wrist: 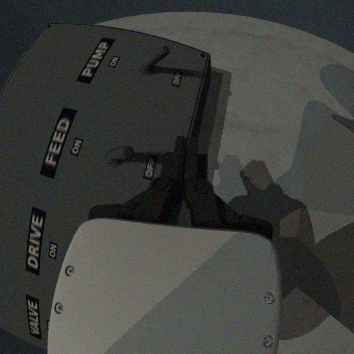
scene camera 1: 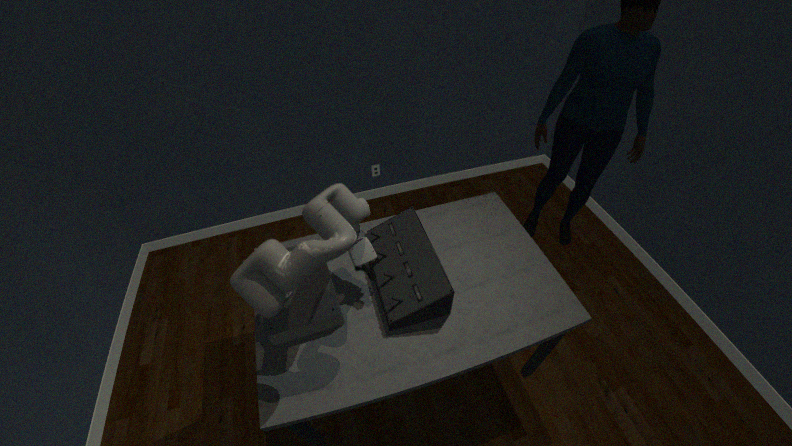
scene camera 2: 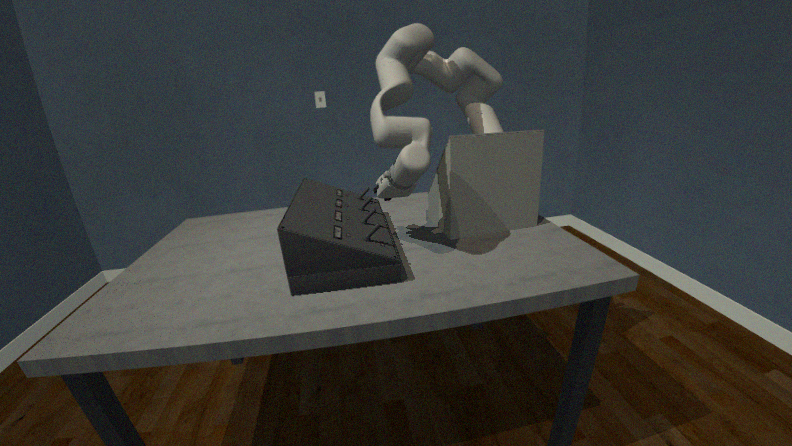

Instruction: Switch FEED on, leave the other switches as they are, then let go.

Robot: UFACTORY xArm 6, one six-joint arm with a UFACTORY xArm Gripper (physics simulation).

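Pixels of known places: gripper, between the fingertips: (wrist: 187, 150) (scene camera 1: 373, 279) (scene camera 2: 386, 196); arm's base, origin of its link: (scene camera 2: 498, 156).
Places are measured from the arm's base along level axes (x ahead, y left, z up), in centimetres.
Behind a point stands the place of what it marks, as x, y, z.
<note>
The dark sloped switch box (scene camera 1: 426, 277) {55.1, -13.6, -8.0} (scene camera 2: 326, 254) {56.5, 25.1, -12.4} (wrist: 95, 115) {47.0, -9.1, -11.6} stands on the table. In the wrist view, the FEED lever (wrist: 120, 153) {41.3, -4.2, -9.2} stands between its ON label (wrist: 76, 146) {48.2, -5.2, -11.2} and OFF label (wrist: 150, 167) {40.4, -4.3, -14.6}. It looks foreshortened there; in scene camera 2 it leans to the robot side, the OFF side, like its neighbours. The PUMP lever (wrist: 158, 59) {40.6, -15.9, -10.7} leans to the OFF side. My body hides the DRIVE and VALVE levers in the wrist view. My gripper (scene camera 1: 372, 269) {35.9, -5.0, -9.9} (scene camera 2: 377, 191) {35.9, -5.0, -9.9} (wrist: 187, 150) {35.9, -5.0, -9.9} is shut and empty, above the box's robot-side edge, apart from the FEED lever.
The pale table (scene camera 1: 498, 277) {89.6, -18.4, -22.0} (scene camera 2: 221, 310) {81.7, 25.2, -22.0} carries the box and the arm. A large light block (scene camera 2: 493, 182) {6.5, 8.7, -5.8} stands on the robot side in scene camera 2. A person (scene camera 1: 604, 83) stands beyond the table's far corner.
</note>
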